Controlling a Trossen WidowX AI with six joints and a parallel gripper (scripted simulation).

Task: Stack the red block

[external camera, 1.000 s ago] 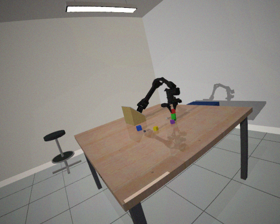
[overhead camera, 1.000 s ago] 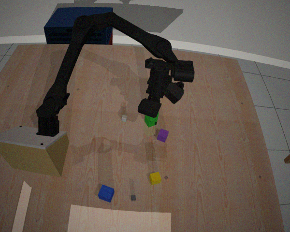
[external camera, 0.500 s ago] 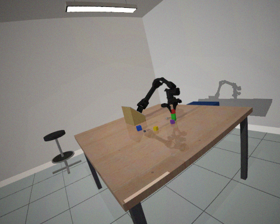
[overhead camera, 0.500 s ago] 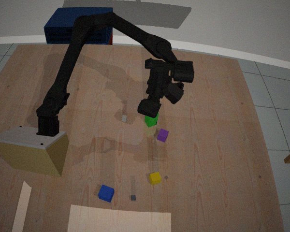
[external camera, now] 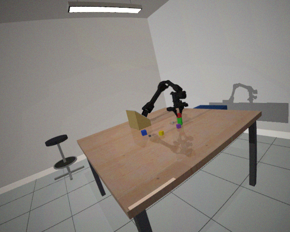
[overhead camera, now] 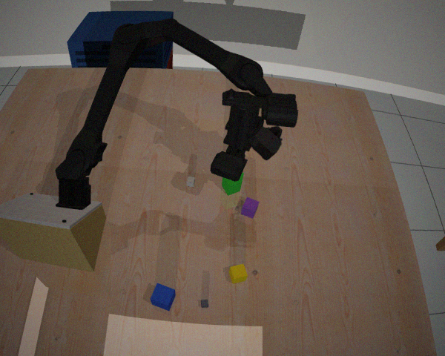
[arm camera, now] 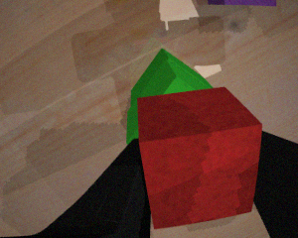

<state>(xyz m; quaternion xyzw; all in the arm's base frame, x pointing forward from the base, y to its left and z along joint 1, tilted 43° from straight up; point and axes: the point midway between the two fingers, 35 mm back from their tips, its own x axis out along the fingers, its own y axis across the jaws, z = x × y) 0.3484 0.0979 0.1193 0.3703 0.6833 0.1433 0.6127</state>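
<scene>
Right now the red block is 1 cm above my gripper tip. Round my gripper tip: purple cube: 4 cm ahead, 7 cm to the right, 6 cm below; then yellow cube: 2 cm ahead, 24 cm to the right, 6 cm below; then small grey cube: 5 cm behind, 31 cm to the right, 7 cm below.
</scene>
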